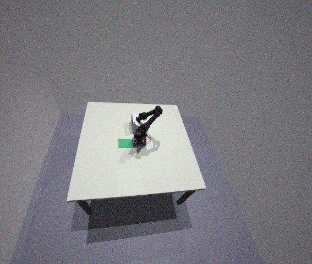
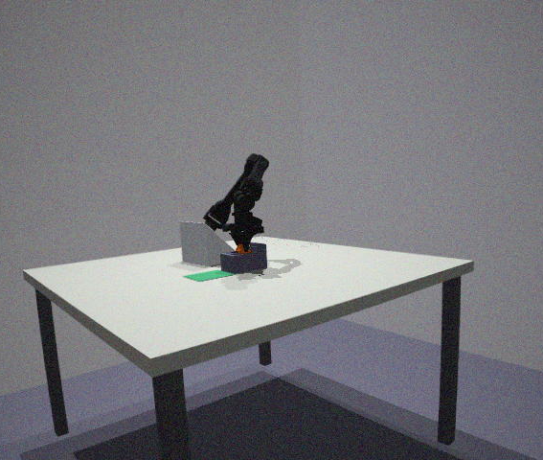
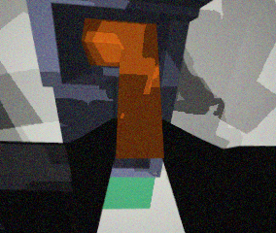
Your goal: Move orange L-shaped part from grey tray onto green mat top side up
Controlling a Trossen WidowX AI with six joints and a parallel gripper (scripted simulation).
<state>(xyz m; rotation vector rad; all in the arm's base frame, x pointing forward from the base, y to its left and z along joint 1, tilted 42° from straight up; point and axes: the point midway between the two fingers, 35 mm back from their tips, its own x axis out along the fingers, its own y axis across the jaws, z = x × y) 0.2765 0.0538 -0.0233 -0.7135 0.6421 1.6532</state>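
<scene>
Right now my gripper tip is 14 cm to the left of the green mat and 8 cm above it. The rest, counted from my gripper tip: orange L-shaped part 2 cm behind, 3 cm to the left, 3 cm below.
</scene>
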